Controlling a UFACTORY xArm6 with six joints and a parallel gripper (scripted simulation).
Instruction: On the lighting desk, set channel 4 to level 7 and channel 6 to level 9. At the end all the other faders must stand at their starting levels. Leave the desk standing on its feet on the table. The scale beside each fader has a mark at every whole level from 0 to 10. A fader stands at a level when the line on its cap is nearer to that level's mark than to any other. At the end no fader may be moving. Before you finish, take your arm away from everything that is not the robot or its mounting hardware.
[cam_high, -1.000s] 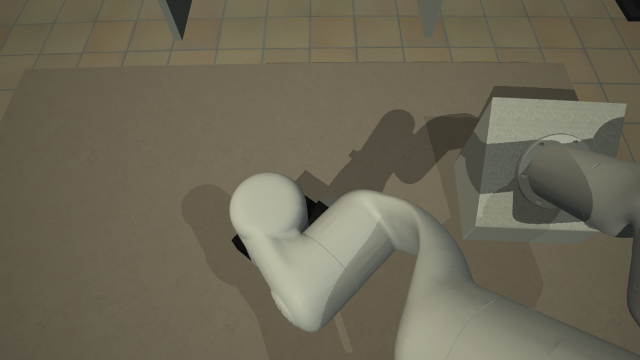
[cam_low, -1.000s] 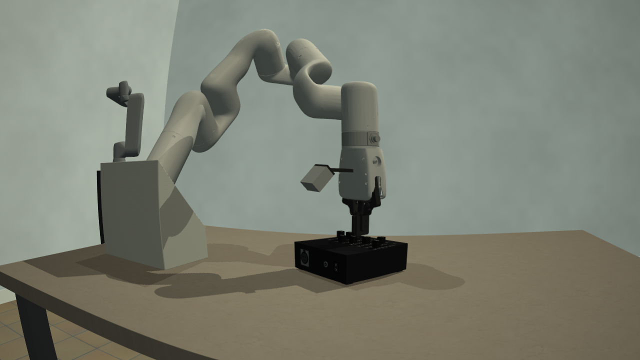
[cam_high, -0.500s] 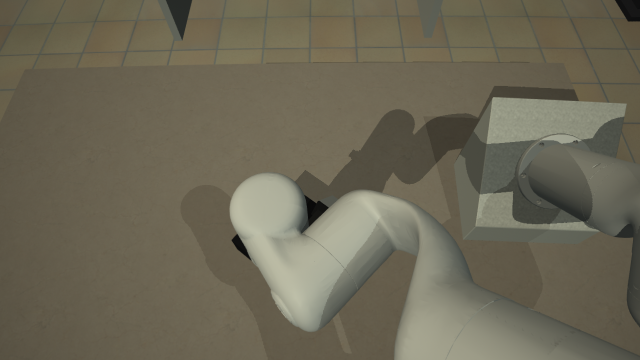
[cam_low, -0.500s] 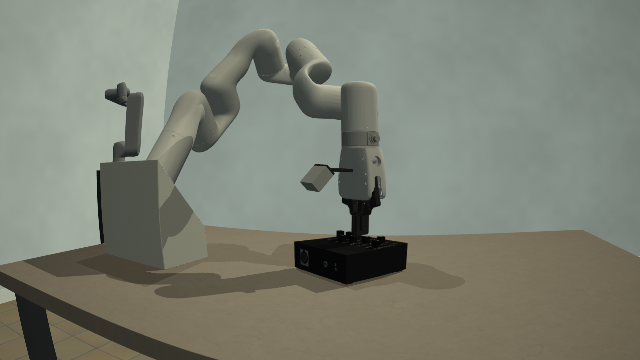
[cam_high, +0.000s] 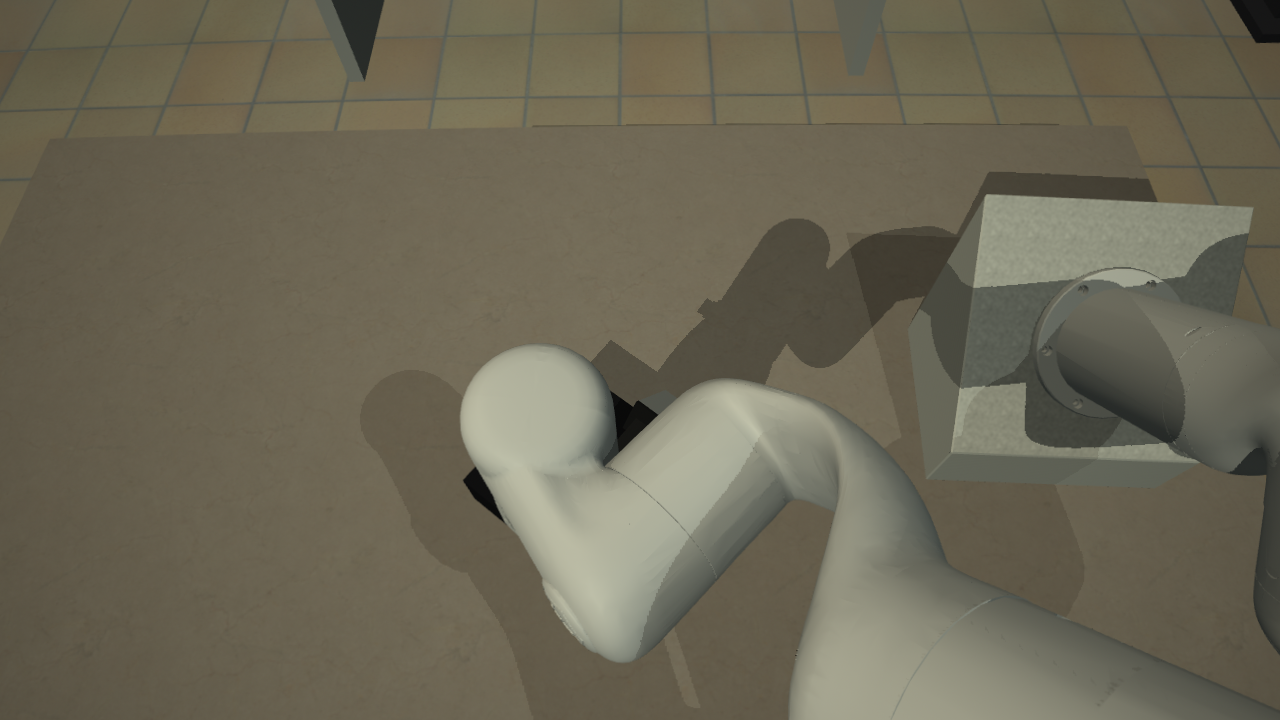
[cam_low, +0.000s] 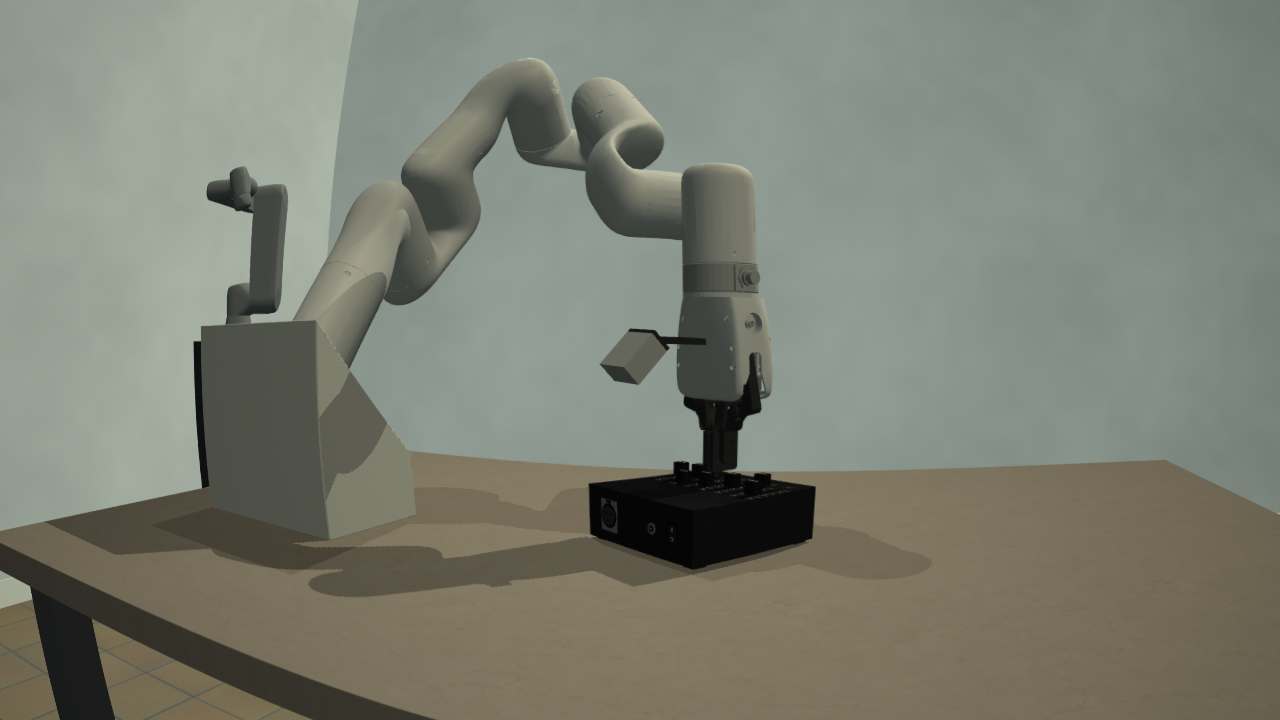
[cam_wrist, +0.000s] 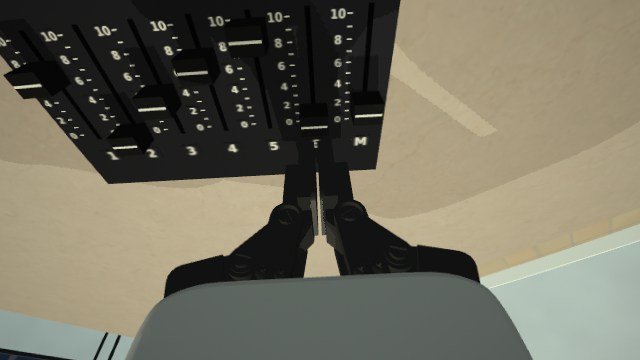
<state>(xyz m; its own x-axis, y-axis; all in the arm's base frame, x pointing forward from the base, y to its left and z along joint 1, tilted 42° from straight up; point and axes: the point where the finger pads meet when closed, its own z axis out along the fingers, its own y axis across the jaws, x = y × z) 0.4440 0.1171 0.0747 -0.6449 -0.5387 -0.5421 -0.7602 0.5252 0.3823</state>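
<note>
Now: the channel 6 cap 2 cm to the right of my hand, 2 cm behind it and 1 cm below it. From my hand the other things lie so: channel 4 cap: 7 cm to the right, 1 cm below; then master fader cap: 4 cm behind, 1 cm to the right, 1 cm below; then channel 5 cap: 6 cm to the right, 2 cm behind, 1 cm below.
</note>
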